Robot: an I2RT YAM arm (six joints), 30 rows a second.
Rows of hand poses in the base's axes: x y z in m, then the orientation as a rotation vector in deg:
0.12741 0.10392 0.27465 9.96 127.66 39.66
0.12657 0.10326 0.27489 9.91 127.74 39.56
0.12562 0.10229 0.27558 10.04 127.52 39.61
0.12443 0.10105 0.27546 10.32 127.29 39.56
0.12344 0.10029 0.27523 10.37 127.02 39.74
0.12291 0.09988 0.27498 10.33 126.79 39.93
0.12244 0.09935 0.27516 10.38 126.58 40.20
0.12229 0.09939 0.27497 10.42 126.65 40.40
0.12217 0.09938 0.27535 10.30 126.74 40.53
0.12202 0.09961 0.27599 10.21 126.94 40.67
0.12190 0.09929 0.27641 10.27 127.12 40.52
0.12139 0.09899 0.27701 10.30 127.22 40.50
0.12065 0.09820 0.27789 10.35 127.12 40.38
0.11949 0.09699 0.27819 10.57 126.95 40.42
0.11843 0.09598 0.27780 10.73 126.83 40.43
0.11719 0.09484 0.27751 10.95 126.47 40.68
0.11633 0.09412 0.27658 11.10 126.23 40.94
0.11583 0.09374 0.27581 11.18 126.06 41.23
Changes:
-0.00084 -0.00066 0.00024 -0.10 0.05 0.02
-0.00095 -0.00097 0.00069 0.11 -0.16 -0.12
-0.00119 -0.00124 -0.00012 0.09 -0.15 -0.26
-0.00099 -0.00076 -0.00023 0.19 -0.21 -0.03
-0.00053 -0.00041 -0.00025 0.16 -0.20 0.04
-0.00047 -0.00053 0.00018 0.24 -0.14 0.01
-0.00015 0.00004 -0.00019 0.14 0.10 0.07
-0.00012 -0.00001 0.00038 0.04 0.07 0.15
-0.00015 0.00023 0.00064 0.04 0.18 0.16
-0.00012 -0.00032 0.00042 -0.12 0.16 -0.05
-0.00051 -0.00030 0.00060 -0.02 0.10 0.00
-0.00074 -0.00079 0.00088 -0.05 -0.10 -0.10
-0.00116 -0.00121 0.00030 0.13 -0.09 -0.18
-0.00106 -0.00101 -0.00039 0.08 -0.07 -0.13
-0.00124 -0.00114 -0.00029 0.31 -0.24 -0.15
-0.00086 -0.00072 -0.00093 0.27 -0.15 -0.06
-0.00050 -0.00038 -0.00077 0.26 -0.10 0.01

